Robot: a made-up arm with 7 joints. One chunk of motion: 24 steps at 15 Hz.
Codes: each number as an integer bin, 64 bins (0 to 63) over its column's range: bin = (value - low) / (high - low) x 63, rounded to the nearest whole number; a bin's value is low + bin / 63 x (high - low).
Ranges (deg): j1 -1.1..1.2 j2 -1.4..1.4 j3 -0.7..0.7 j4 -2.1..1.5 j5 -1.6..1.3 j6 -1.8..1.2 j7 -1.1..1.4
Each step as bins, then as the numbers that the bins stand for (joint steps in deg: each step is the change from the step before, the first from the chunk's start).
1 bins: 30 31 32 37 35 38 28
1 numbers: -0.005 -0.022 0.011 0.014 0.011 0.010 0.011
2 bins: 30 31 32 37 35 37 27
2 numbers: -0.005 -0.022 0.011 0.014 0.011 -0.038 -0.029
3 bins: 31 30 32 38 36 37 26
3 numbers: 0.032 -0.067 0.011 0.071 0.057 -0.038 -0.068
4 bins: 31 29 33 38 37 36 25
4 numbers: 0.032 -0.111 0.033 0.071 0.103 -0.086 -0.108
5 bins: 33 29 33 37 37 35 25
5 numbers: 0.105 -0.111 0.033 0.014 0.103 -0.133 -0.108
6 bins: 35 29 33 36 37 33 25
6 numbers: 0.178 -0.111 0.033 -0.043 0.103 -0.229 -0.108
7 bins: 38 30 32 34 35 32 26
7 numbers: 0.287 -0.067 0.011 -0.157 0.011 -0.276 -0.068
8 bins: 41 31 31 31 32 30 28
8 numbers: 0.397 -0.022 -0.011 -0.329 -0.127 -0.371 0.011
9 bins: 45 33 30 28 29 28 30
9 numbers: 0.543 0.067 -0.033 -0.500 -0.265 -0.467 0.090
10 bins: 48 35 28 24 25 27 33
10 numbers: 0.652 0.156 -0.078 -0.729 -0.449 -0.514 0.210
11 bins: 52 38 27 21 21 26 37
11 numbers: 0.798 0.289 -0.100 -0.900 -0.633 -0.562 0.368
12 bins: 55 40 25 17 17 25 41
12 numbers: 0.908 0.378 -0.144 -1.129 -0.817 -0.610 0.527
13 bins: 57 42 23 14 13 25 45
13 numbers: 0.981 0.467 -0.189 -1.300 -1.002 -0.610 0.686
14 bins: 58 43 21 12 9 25 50
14 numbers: 1.017 0.511 -0.233 -1.414 -1.186 -0.610 0.884
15 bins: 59 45 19 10 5 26 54
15 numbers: 1.054 0.600 -0.278 -1.529 -1.370 -0.562 1.043
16 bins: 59 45 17 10 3 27 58
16 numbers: 1.054 0.600 -0.322 -1.529 -1.462 -0.514 1.202
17 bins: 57 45 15 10 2 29 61
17 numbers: 0.981 0.600 -0.367 -1.529 -1.508 -0.419 1.321
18 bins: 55 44 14 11 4 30 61
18 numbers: 0.908 0.556 -0.389 -1.471 -1.416 -0.371 1.321
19 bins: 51 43 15 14 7 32 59
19 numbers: 0.762 0.511 -0.367 -1.300 -1.278 -0.276 1.241
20 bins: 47 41 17 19 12 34 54
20 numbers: 0.616 0.422 -0.322 -1.014 -1.048 -0.181 1.043
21 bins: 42 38 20 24 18 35 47
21 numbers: 0.433 0.289 -0.256 -0.729 -0.771 -0.133 0.765
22 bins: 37 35 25 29 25 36 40
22 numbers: 0.251 0.156 -0.144 -0.443 -0.449 -0.086 0.487
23 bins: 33 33 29 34 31 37 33
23 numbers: 0.105 0.067 -0.056 -0.157 -0.173 -0.038 0.210
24 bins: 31 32 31 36 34 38 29
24 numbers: 0.032 0.022 -0.011 -0.043 -0.035 0.010 0.051
